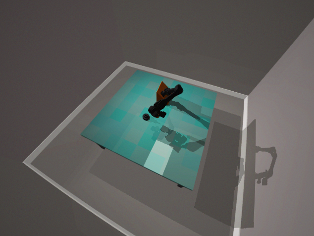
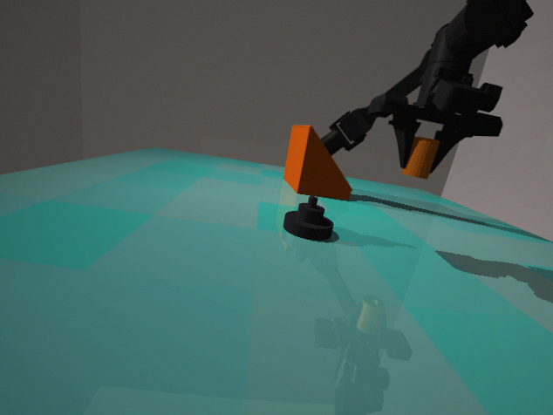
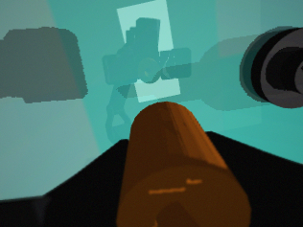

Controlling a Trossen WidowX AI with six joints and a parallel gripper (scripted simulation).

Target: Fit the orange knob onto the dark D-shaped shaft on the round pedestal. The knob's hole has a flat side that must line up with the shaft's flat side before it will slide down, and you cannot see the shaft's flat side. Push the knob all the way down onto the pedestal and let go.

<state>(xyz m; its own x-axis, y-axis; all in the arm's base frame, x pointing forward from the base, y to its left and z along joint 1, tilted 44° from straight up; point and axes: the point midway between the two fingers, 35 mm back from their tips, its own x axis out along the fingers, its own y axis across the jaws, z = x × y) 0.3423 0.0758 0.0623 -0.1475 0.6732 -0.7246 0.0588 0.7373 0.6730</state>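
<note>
My gripper tip is now 160 mm to the left of the pedestal and 100 mm above it. Also, from my gripper tip: orange knob: 20 mm above.
</note>
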